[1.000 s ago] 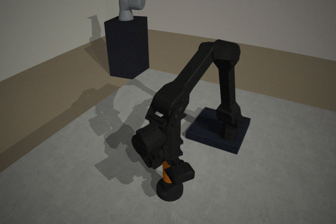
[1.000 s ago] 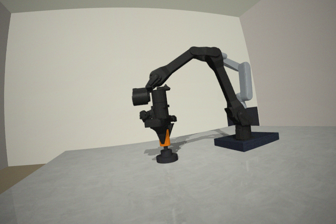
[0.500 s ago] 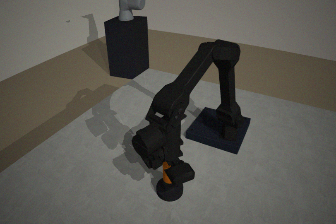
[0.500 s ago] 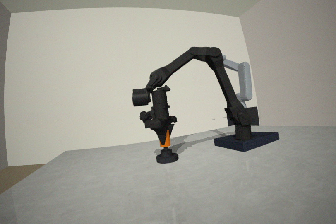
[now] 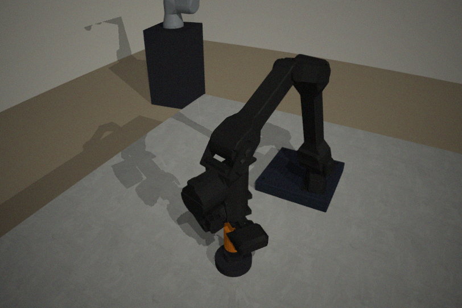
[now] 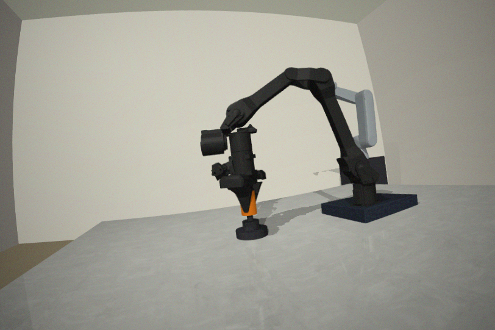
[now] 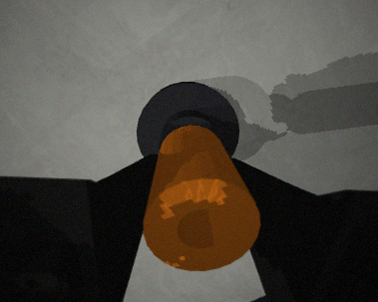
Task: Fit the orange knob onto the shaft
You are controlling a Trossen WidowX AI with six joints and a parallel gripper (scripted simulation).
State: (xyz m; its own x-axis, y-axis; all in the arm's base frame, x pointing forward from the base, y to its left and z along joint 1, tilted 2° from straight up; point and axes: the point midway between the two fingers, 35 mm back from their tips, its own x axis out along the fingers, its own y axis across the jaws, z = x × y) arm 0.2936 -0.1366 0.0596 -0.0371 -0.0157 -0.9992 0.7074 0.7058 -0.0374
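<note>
My gripper tip is now 2 cm below the orange knob. The rest, counted from my gripper tip: dark round pedestal 4 cm below.
</note>
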